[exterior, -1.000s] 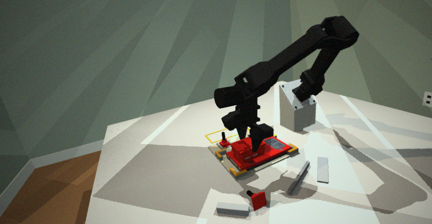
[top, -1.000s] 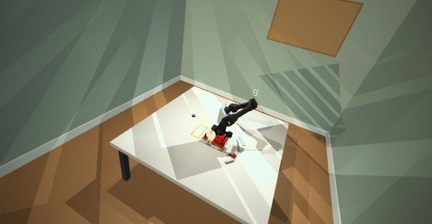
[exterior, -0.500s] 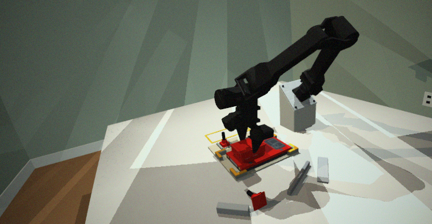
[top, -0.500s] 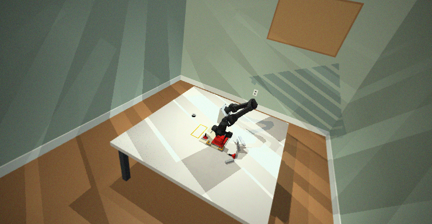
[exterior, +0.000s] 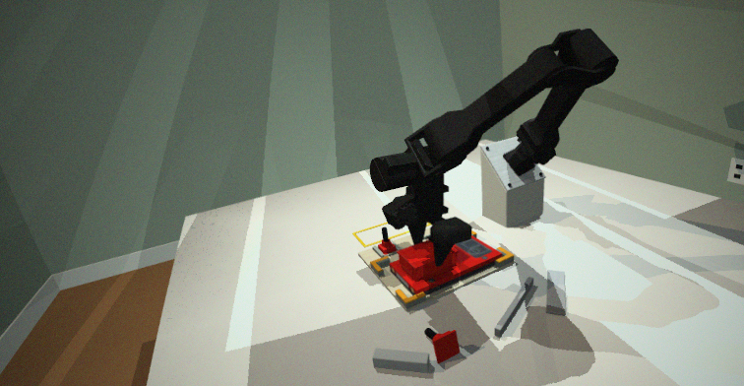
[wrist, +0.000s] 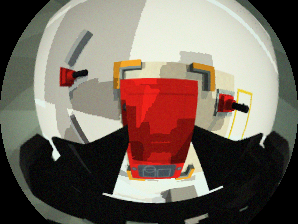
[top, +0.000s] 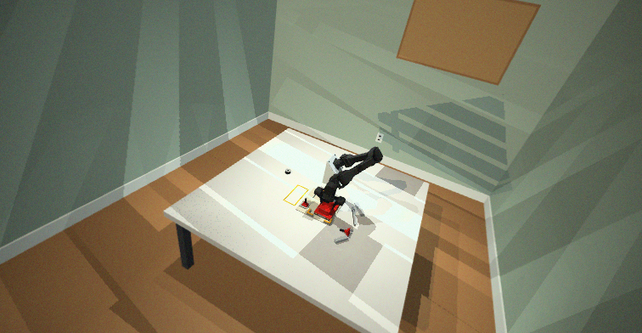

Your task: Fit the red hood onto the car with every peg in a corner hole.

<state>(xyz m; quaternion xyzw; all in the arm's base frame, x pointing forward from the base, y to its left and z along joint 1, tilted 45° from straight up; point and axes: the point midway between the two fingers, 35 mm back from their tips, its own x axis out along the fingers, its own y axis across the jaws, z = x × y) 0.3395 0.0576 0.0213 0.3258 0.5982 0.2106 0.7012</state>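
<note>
My gripper tip is now 2 cm above the grey engine block. Also, from my gripper tip: grey bar: 17 cm ahead, 15 cm to the left, 3 cm below; red hood: right at my gripper tip.
</note>
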